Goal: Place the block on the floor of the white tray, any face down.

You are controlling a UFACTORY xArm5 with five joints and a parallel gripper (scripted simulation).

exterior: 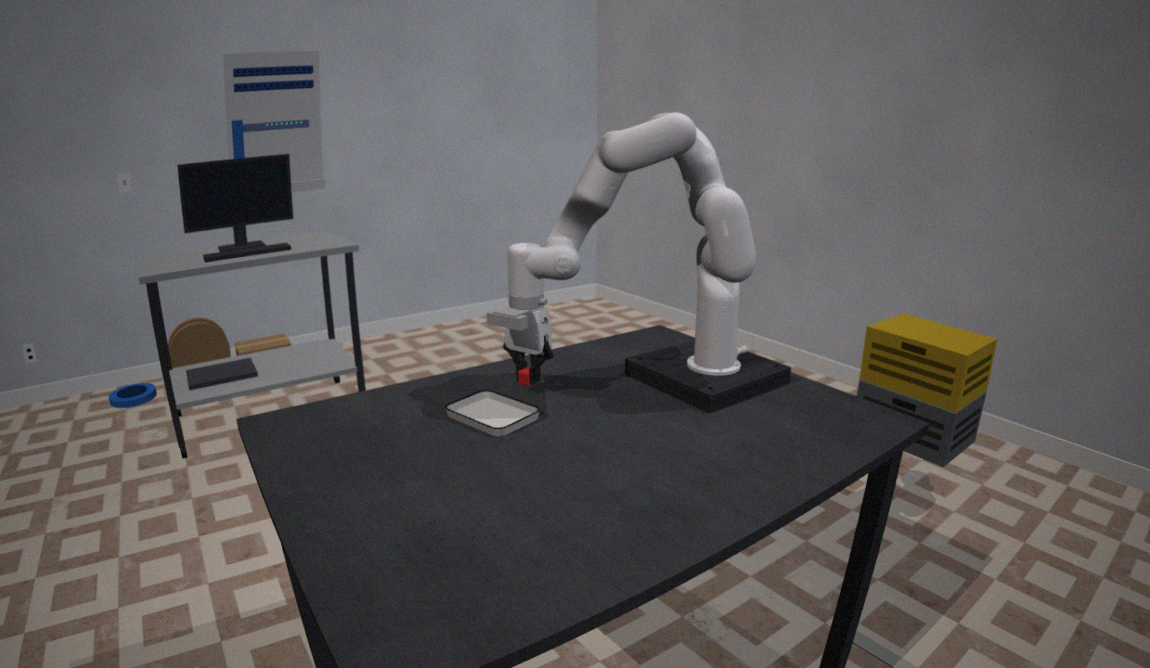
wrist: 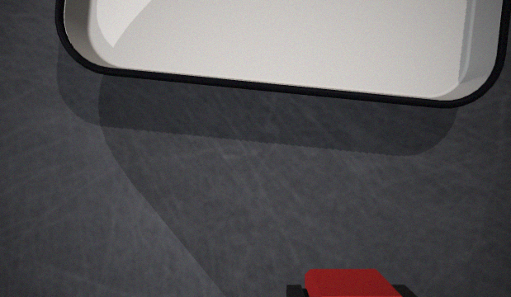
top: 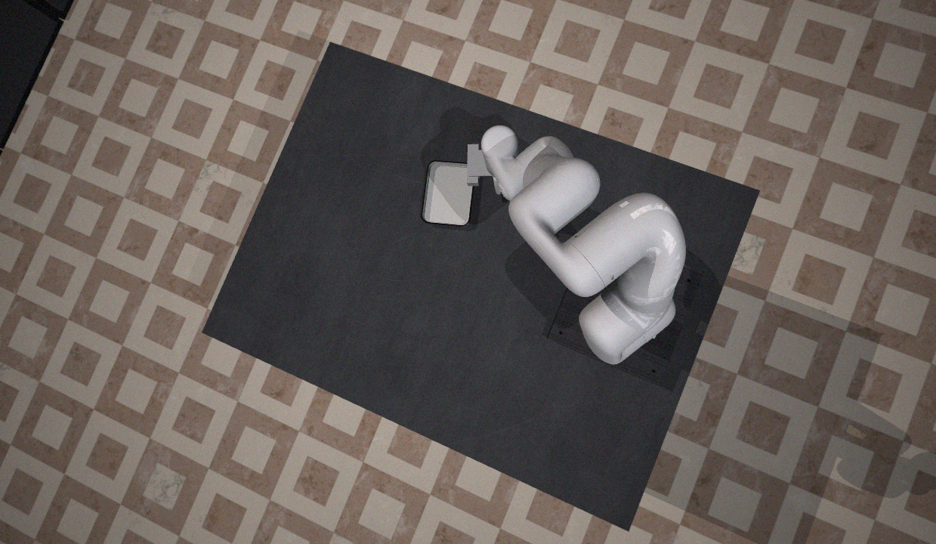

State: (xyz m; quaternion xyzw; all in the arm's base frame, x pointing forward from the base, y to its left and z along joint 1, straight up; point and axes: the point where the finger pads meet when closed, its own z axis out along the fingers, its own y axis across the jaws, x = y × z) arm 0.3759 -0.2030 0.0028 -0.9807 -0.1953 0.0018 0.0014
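Now: the white tray 13 cm ahead of my hand, 8 cm to the left of it and 3 cm below it. Also, from my hand: small red block: 1 cm below.
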